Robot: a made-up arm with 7 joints. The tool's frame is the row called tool. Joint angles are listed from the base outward.
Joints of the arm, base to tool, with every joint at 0 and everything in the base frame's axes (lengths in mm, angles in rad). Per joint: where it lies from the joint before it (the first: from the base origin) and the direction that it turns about. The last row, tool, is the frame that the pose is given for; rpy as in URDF.
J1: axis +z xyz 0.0 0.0 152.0
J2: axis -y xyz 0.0 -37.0 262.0
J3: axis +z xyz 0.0 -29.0 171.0
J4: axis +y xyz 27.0 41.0 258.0
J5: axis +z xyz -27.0 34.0 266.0
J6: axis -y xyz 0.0 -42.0 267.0
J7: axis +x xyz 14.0 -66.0 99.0
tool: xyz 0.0 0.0 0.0 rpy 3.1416 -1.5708 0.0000
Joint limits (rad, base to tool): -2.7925..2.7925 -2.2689..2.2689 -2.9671..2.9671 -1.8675..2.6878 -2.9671..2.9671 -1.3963..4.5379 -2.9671..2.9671
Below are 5 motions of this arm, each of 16 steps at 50 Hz.
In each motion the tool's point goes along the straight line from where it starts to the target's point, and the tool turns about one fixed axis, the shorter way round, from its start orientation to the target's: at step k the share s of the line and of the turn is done. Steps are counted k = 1, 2, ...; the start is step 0. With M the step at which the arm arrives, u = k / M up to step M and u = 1 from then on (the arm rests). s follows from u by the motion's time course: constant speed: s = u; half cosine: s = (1 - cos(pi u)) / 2; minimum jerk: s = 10 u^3 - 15 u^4 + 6 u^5.
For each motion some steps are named. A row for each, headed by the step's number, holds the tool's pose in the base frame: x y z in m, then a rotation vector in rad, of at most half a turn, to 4 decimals.
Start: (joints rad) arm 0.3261 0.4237 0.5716 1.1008 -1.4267 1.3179 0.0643
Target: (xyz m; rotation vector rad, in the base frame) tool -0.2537 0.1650 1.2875 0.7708 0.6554 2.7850
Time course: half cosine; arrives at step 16
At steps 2, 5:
2: -0.1532 0.2776 1.2893 0.4722 0.8456 2.3229
5: -0.1724 0.2561 1.2890 0.5266 0.8157 2.4136

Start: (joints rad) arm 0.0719 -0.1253 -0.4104 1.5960 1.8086 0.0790 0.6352
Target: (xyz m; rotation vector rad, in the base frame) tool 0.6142 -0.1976 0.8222 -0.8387 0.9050 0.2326
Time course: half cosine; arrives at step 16
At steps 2, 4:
2: 0.6942 -0.1818 0.6732 -1.1302 0.8191 0.2834
4: 0.6852 -0.1836 0.6899 -1.0975 0.8296 0.2778

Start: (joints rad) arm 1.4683 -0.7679 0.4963 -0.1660 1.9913 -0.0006 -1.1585
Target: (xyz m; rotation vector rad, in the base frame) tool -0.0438 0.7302 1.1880 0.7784 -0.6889 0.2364
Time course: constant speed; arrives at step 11
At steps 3, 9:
3: 0.0072 0.6983 1.2186 0.7290 -0.7520 -0.0089
9: -0.0311 0.7222 1.1957 0.7668 -0.7054 0.1751

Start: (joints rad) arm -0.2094 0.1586 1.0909 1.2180 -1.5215 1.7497 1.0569
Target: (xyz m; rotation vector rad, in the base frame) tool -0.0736 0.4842 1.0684 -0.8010 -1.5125 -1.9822
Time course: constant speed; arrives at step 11
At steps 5, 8, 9, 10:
5: -0.0105 0.4571 1.1176 -0.8862 -1.3708 -2.1566
8: -0.0420 0.4707 1.0930 -0.8439 -1.4437 -2.0703
9: -0.0526 0.4752 1.0848 -0.8297 -1.4671 -2.0412
10: -0.0631 0.4797 1.0766 -0.8154 -1.4900 -2.0118

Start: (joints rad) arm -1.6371 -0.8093 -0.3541 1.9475 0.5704 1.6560 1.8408
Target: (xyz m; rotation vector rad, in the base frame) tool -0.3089 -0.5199 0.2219 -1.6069 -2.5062 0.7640
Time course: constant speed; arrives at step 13
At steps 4, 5, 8, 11, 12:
4: -0.3417 -0.5183 0.2436 -1.5366 -2.4666 0.7950
5: -0.3381 -0.5185 0.2412 -1.5443 -2.4711 0.7916
8: -0.3271 -0.5190 0.2339 -1.5677 -2.4844 0.7815
11: -0.3162 -0.5195 0.2267 -1.5912 -2.4975 0.7711
12: -0.3125 -0.5197 0.2243 -1.5990 -2.5019 0.7675

